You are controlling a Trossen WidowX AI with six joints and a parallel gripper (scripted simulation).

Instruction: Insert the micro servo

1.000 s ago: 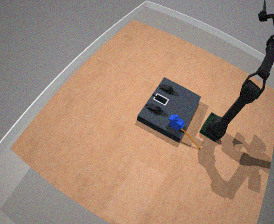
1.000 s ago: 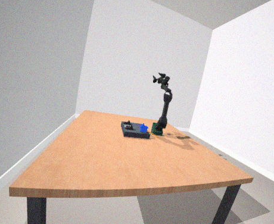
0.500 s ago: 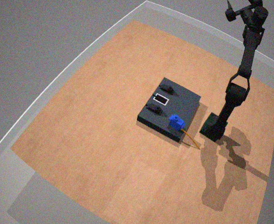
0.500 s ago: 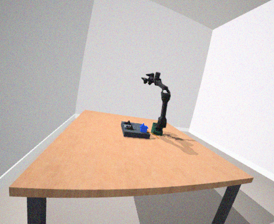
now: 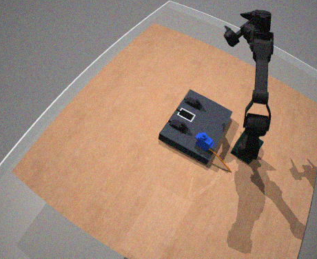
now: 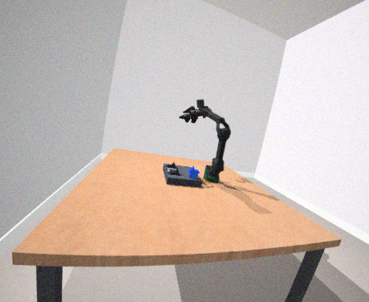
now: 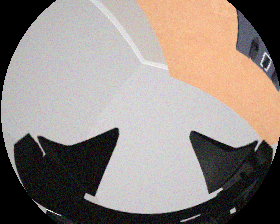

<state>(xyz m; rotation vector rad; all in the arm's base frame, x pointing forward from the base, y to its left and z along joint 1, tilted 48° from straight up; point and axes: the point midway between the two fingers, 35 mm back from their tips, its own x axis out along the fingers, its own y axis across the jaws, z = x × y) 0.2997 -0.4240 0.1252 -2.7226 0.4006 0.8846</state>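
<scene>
The dark grey deck is 100 mm behind my gripper tip, 220 mm to the left of it and 440 mm below it.
</scene>
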